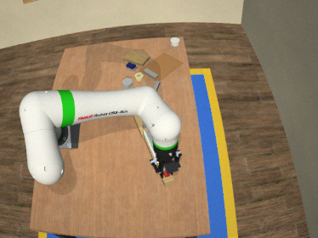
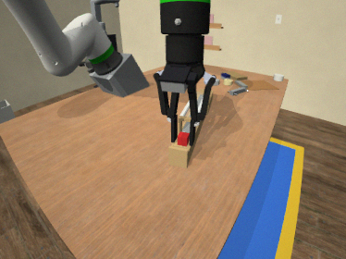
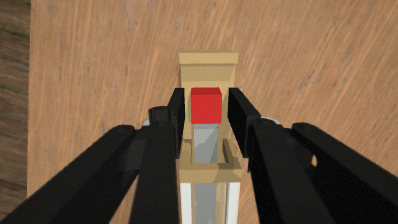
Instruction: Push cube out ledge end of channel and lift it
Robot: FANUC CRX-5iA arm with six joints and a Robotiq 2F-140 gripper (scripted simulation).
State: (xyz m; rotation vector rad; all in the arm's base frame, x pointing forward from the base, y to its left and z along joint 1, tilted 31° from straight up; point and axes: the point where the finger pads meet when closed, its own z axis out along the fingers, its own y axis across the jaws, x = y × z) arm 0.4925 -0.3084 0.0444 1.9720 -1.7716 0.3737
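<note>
Right now my hand is 2 cm above the red cube. Round my hand: grey push rod 3 cm behind, 23 cm to the left, 3 cm below; then grey hexagonal block 8 cm behind, 65 cm to the left, 7 cm below; then channel 2 cm behind, 15 cm to the left, 3 cm below.
</note>
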